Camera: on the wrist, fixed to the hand. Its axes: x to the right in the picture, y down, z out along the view.
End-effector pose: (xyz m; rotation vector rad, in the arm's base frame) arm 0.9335 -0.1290 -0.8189 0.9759 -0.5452 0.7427
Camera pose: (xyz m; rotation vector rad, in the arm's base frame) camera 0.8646 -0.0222 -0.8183 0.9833 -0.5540 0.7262
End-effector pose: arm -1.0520 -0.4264 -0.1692 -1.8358 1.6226 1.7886
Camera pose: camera -1.0563 -0.5202 -0.0835 -1.8226 1.6044 1.7958
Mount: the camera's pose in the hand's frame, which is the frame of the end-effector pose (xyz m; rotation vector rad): -0.0102 0.0911 -0.0881 -0.0013 -0.0156 -0.0100
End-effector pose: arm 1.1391 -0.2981 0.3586 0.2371 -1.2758 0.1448
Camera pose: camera 1.1963 -0.1873 0.3336 0.2439 -1.2900 0.1338
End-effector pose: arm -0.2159 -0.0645 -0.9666 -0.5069 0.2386 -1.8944
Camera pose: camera -0.1764 -0.0956 -1.0834 -0.5244 0.2274 -1.8994
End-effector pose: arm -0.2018 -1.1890 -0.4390 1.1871 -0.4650 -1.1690
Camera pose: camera -0.0937 -1.1456 -0.3880 1.1811 -0.4705 -1.1877
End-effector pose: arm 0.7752 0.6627 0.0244 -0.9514 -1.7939 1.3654
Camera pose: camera 0.8688 0.7123 -0.0459 -0.9337 -1.8090 1.3692
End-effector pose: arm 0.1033 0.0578 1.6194 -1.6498 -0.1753 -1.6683
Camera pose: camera 0.0859 -0.0531 1.5597 -1.6658 -0.1905 -1.6637
